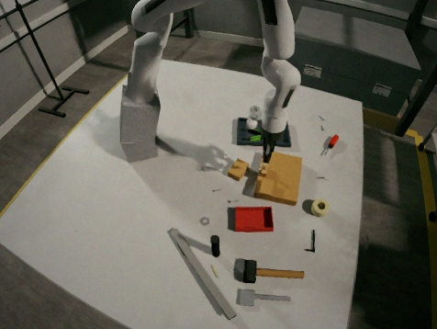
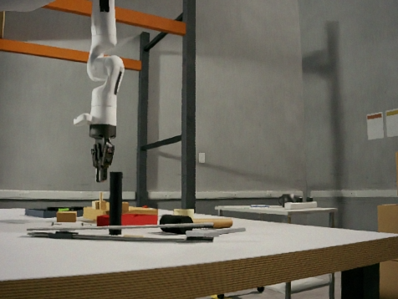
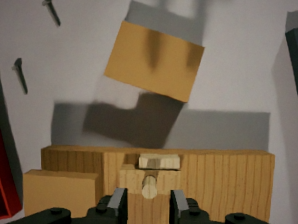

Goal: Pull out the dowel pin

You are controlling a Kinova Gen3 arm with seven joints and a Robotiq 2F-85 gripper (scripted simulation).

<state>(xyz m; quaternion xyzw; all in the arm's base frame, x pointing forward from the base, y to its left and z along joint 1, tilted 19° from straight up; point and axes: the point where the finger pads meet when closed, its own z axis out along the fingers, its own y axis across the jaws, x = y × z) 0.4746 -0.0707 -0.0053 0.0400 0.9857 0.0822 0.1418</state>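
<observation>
My hand is 230 mm to the right of the dark blue tray, 120 mm above it and 30 mm past it. The rest, counted from my hand: pale wooden block 80 mm below; then wooden bench board 100 mm below, 50 mm ahead; then dowel pin 70 mm below.
</observation>
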